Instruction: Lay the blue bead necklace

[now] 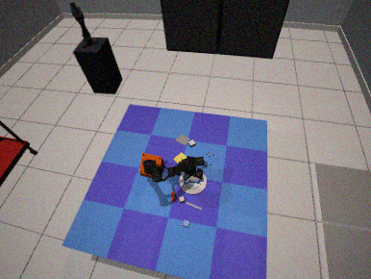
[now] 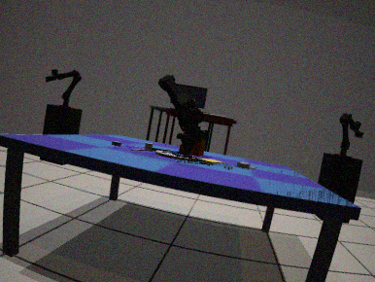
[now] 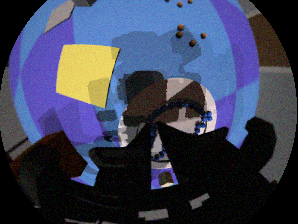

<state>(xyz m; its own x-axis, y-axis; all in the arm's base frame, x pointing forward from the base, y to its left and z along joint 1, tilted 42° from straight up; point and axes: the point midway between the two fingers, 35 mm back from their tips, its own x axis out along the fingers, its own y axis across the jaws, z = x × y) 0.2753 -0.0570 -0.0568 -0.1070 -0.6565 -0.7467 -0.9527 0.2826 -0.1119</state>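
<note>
Now: the round white bead board 30 mm ahead of my gripper tip, 50 mm to the right of it and 10 mm below it. Round my gripper tip: red-handled tool: 100 mm behind, 160 mm to the right, 10 mm below; then yellow card: 80 mm behind, 120 mm to the left, 10 mm below; then thin pale stick: 60 mm ahead, 230 mm to the right, 10 mm below.
</note>
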